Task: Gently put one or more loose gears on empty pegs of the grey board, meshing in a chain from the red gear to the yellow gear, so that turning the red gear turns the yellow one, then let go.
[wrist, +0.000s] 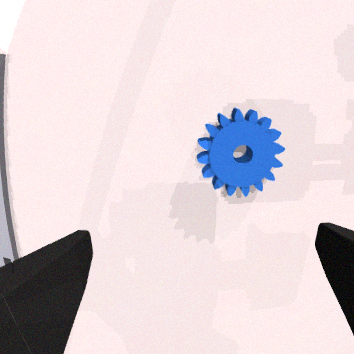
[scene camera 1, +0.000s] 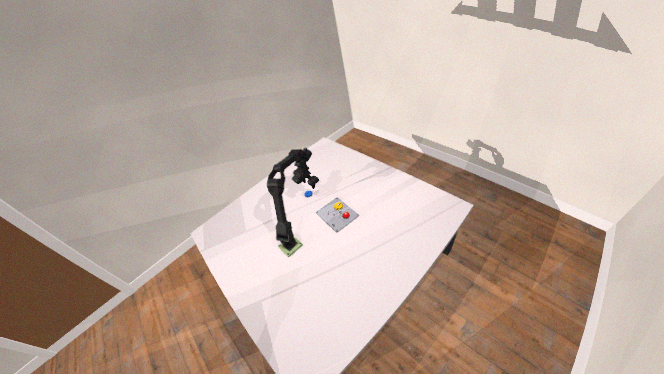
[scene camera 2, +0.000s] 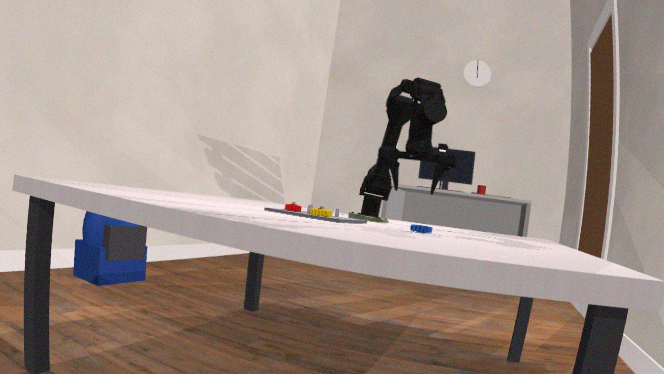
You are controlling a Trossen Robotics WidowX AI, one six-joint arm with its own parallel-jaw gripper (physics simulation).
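The blue gear lies flat and loose on the table, beside the grey board. The red gear and the yellow gear sit on the board, apart from each other. A bare peg stands near the yellow gear. My gripper is open and empty, fingers pointing down, above the table near the blue gear. In the wrist view the blue gear shows beyond the fingertips, right of the view's middle.
The arm stands on a green base plate on the white table, to one side of the board. A grey cabinet with a monitor and a red cup stands behind the table.
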